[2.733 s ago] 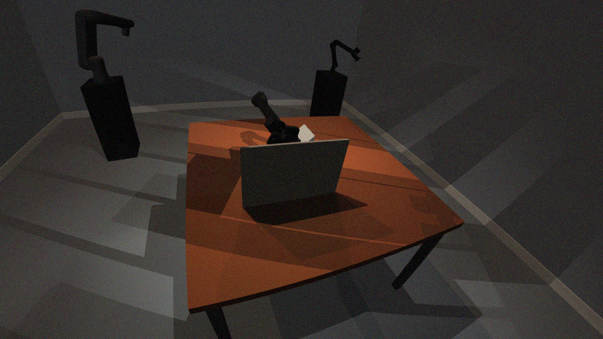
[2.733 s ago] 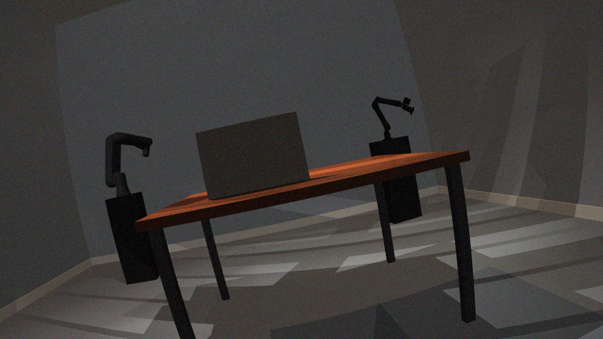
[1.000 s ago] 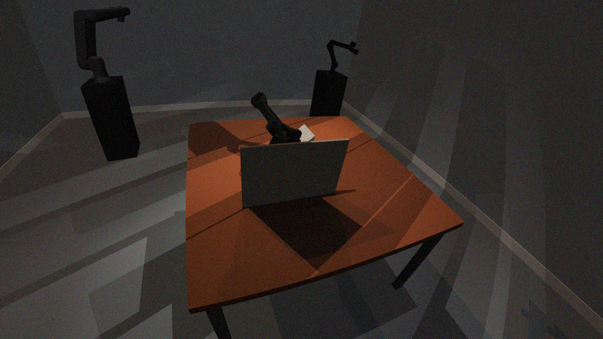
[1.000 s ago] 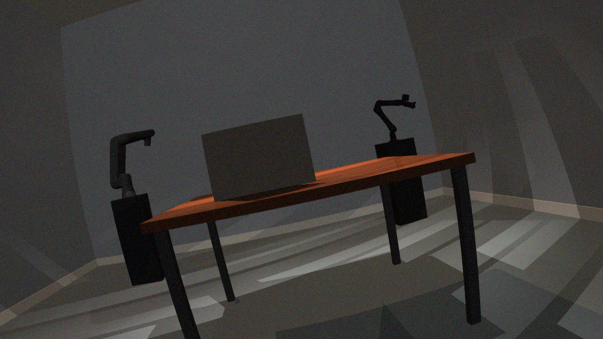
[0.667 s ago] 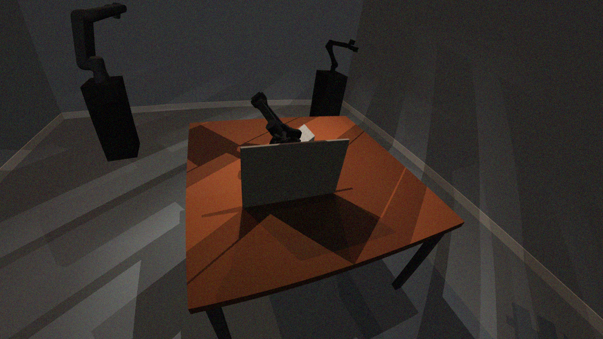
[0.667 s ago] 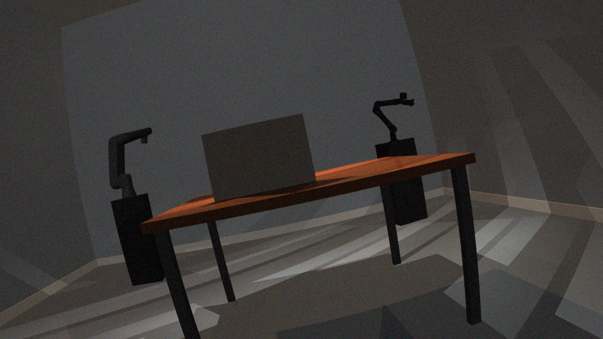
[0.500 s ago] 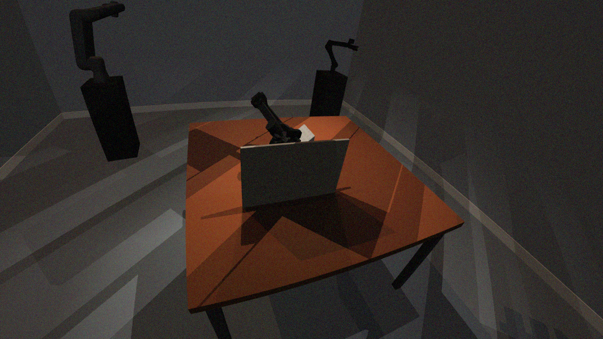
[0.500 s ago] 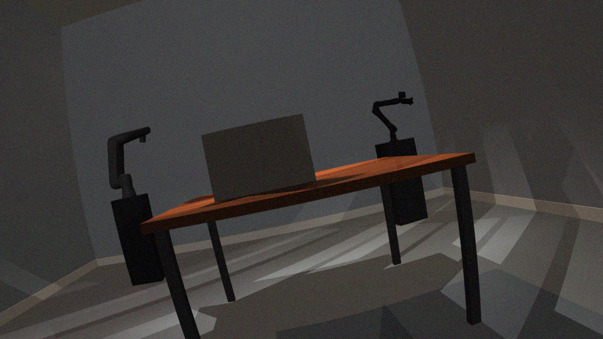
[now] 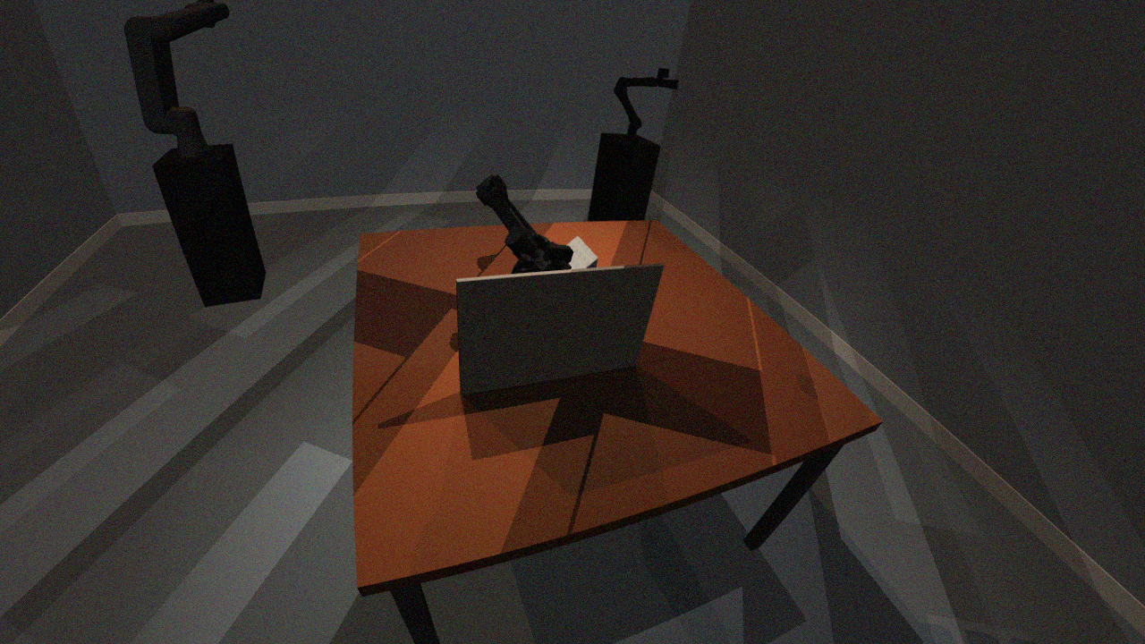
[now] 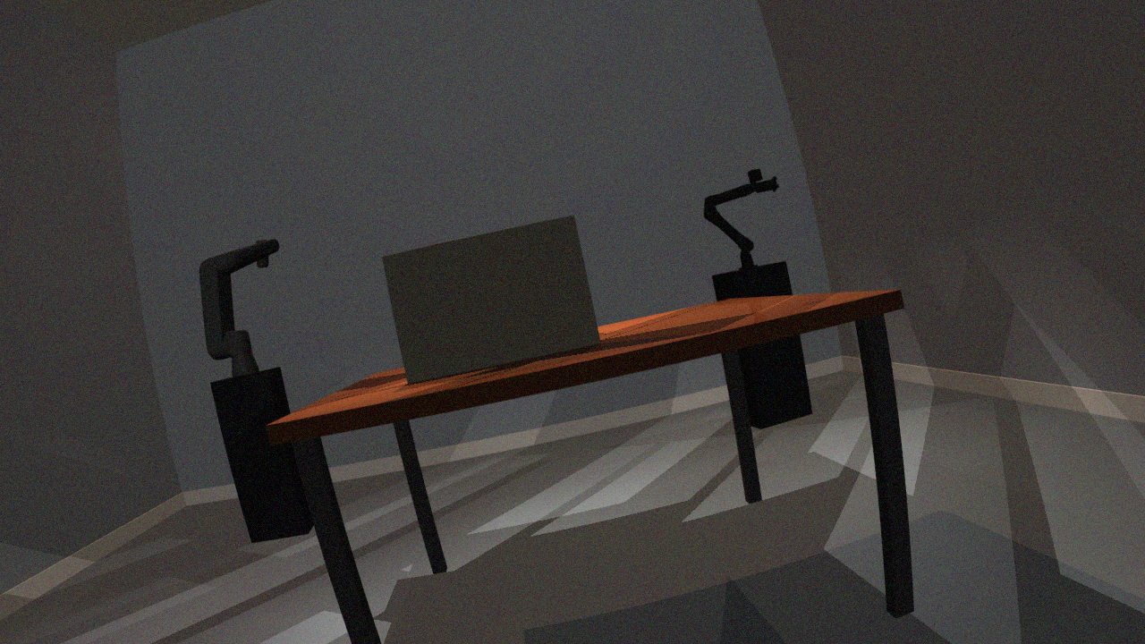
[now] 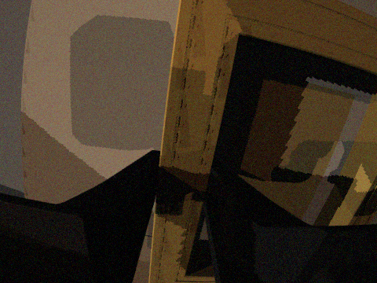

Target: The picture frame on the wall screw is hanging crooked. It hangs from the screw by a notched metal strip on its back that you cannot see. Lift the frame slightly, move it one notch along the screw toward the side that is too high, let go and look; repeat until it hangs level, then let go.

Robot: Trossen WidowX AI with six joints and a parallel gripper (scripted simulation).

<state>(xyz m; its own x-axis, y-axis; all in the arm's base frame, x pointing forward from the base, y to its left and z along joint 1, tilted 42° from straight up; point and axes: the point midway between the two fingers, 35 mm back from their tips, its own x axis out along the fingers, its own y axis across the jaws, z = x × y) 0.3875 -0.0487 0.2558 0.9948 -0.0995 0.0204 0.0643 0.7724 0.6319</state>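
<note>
Right now the yellow-brown picture frame is 10 mm to the right of my gripper tip and 50 mm below it. From my gripper tip the other things lie so: wall panel 20 mm ahead, 10 mm to the right, 60 mm below.
</note>
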